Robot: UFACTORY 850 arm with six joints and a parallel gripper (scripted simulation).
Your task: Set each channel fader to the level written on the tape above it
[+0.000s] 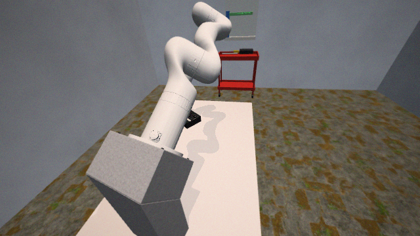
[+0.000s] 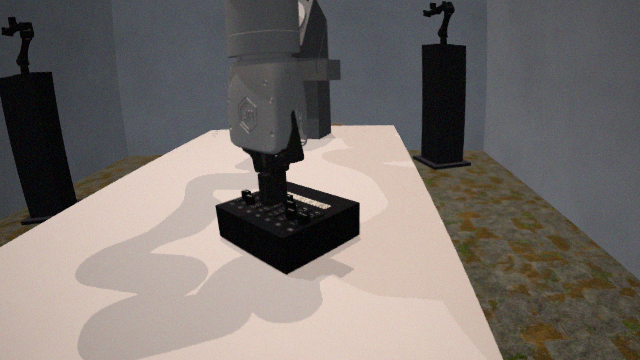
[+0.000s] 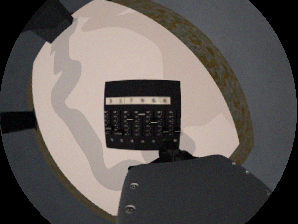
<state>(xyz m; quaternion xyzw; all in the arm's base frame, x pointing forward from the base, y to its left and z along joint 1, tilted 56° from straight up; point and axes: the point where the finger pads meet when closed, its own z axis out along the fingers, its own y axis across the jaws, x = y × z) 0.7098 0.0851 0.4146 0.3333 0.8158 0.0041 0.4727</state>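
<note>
Now: the fader cap 11 cm behind my hand, 3 cm to the right of it and 4 cm below it.
</note>
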